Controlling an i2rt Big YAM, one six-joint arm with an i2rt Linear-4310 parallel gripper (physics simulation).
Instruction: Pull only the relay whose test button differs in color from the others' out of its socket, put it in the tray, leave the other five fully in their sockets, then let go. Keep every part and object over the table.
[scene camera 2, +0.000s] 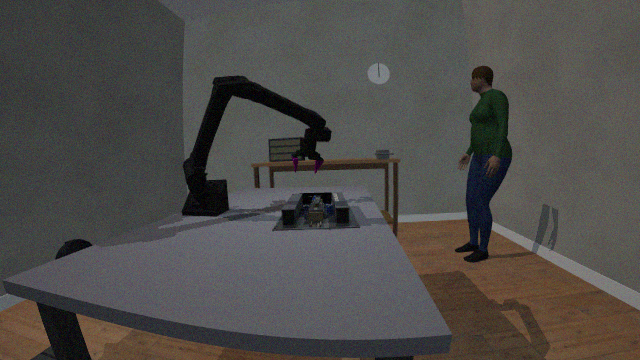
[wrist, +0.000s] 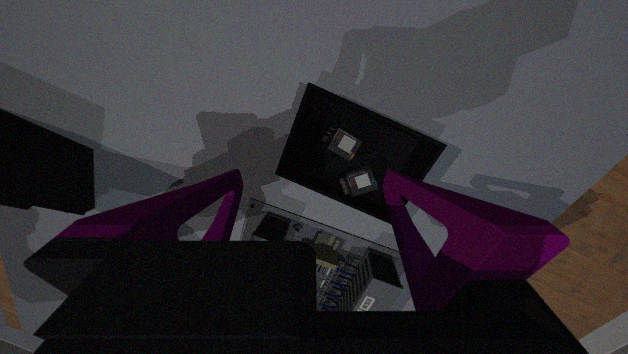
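My gripper has magenta fingers spread wide, open and empty, above the table and the black tray. Two clear-cased relays lie apart on the tray floor: one relay shows an orange spot at its edge, the other relay shows a small blue spot near the right finger. The socket row with blue parts stands on the grey panel beside the tray, partly hidden by the gripper body in the wrist view. How many relays sit in it cannot be told.
Dark ducts flank the sockets on the panel. The arm's black base stands at the left on the grey table. The table's right edge borders the wooden floor. A person stands right of the table; a wooden bench is behind.
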